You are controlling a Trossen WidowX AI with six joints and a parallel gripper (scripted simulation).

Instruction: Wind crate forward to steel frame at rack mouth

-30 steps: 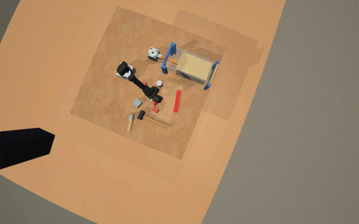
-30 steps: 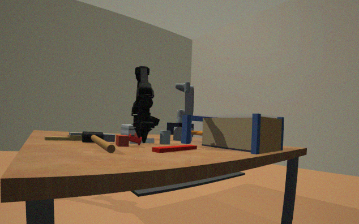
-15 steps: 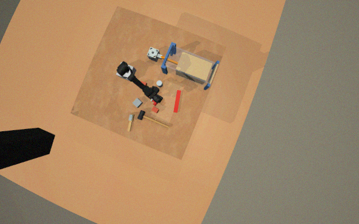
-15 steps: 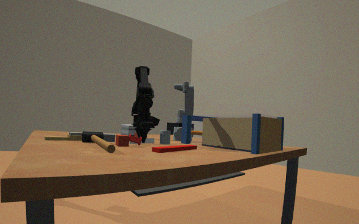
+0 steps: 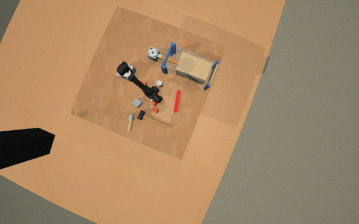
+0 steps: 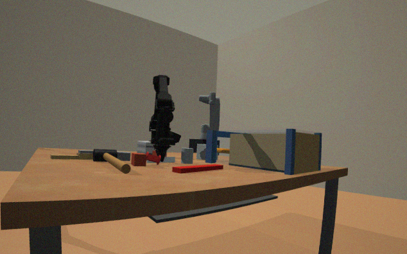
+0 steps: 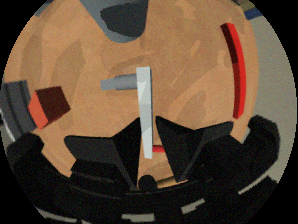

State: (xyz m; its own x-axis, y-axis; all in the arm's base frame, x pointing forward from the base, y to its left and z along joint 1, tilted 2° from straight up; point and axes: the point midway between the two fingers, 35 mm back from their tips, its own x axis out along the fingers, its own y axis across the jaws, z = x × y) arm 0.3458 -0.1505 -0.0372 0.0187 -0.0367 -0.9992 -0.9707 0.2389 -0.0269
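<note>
Now: gripper tip 20 mm short of the red knob, 60 mm to the left of it and 10 mm below it. The rest, counted from my gripper tip: grey block (140 mm behind, 130 mm to the right, 10 mm above); then winch handle (10 mm to the right, 10 mm above); then red bar (230 mm ahead, 30 mm to the left).
</note>
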